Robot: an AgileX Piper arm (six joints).
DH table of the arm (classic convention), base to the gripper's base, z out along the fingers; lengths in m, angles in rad. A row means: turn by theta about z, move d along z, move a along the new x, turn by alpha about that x. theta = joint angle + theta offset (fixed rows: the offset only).
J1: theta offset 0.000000  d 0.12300  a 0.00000  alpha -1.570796
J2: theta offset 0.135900  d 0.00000  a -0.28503  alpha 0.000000
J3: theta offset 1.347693  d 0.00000  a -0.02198  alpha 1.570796
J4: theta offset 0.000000  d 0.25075  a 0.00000  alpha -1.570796
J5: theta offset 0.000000  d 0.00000  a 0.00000  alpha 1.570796
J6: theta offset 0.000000  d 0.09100  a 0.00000  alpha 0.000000
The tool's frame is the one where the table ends.
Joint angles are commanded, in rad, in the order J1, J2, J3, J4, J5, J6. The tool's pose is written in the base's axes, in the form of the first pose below.
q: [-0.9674, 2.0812, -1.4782, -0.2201, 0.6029, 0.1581]
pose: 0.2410, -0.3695, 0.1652, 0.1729, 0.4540, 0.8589, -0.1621
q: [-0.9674, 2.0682, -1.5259, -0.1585, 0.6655, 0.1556]
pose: 0.2443, -0.3702, 0.1810, 0.1801, 0.4752, 0.8490, -0.1444
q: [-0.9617, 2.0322, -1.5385, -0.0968, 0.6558, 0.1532]
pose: 0.2495, -0.3670, 0.2005, 0.2160, 0.4862, 0.8361, -0.1339
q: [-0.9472, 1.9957, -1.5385, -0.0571, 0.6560, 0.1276]
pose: 0.2547, -0.3595, 0.2164, 0.2376, 0.4781, 0.8358, -0.1281
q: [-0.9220, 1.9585, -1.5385, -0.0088, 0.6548, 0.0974]
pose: 0.2635, -0.3483, 0.2327, 0.2620, 0.4651, 0.8373, -0.1185
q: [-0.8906, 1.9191, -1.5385, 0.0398, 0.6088, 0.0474]
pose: 0.2755, -0.3373, 0.2524, 0.3059, 0.4373, 0.8372, -0.1195
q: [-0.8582, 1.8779, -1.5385, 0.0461, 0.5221, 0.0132]
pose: 0.2863, -0.3282, 0.2756, 0.3611, 0.4016, 0.8295, -0.1422
